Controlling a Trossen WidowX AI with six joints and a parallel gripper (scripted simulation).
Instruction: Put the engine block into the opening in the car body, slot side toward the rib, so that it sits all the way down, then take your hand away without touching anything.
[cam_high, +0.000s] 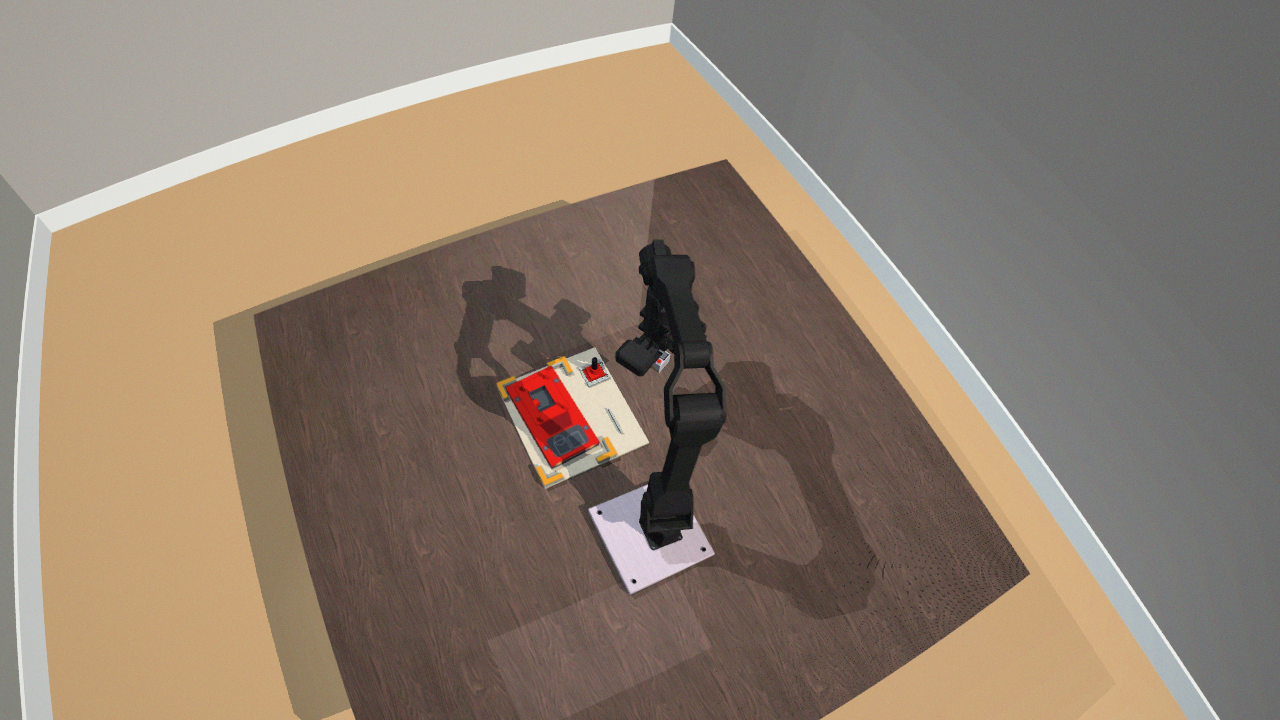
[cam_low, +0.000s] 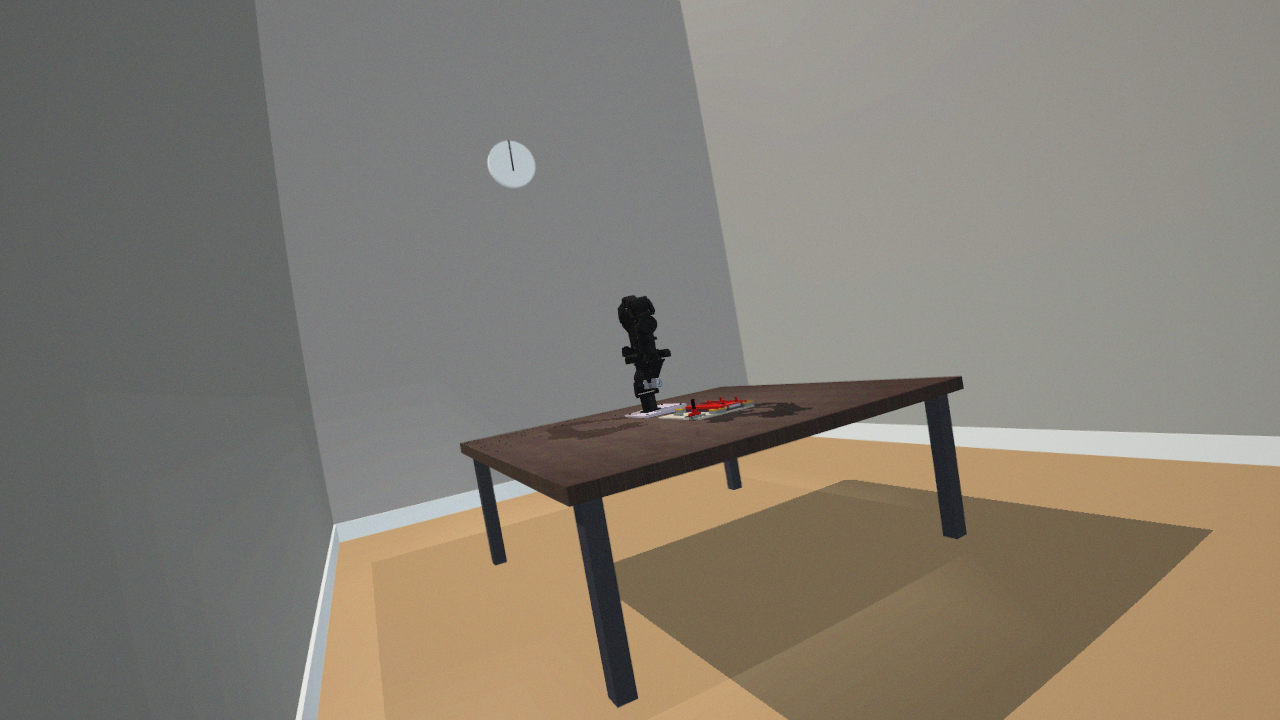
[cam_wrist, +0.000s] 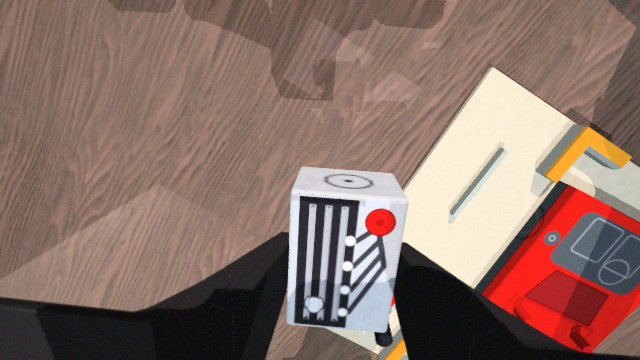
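Right now the dark post is 100 mm below my gripper tip, 90 mm to the left of it and 80 mm ahead of it. From my gripper tip the other things lie so: engine block 10 mm below.
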